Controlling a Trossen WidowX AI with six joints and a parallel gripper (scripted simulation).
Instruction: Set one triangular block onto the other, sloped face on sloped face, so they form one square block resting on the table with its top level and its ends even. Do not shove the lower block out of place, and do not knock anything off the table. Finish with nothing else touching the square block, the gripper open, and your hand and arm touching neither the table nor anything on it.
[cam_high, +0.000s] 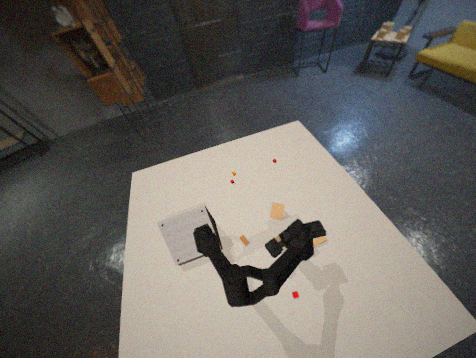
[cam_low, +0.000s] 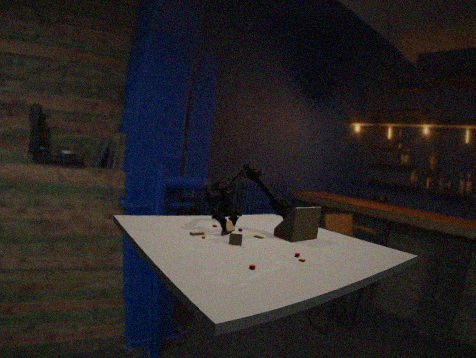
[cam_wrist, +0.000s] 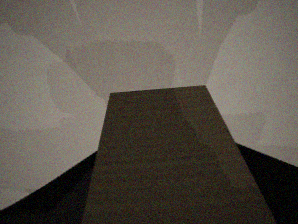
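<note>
My gripper tip is 150 mm short of the flat tan bar, 70 mm to the left of it and 20 mm above it. From my gripper tip the other things lie so: small wooden piece: 160 mm behind, 70 mm to the left, 30 mm below.
</note>
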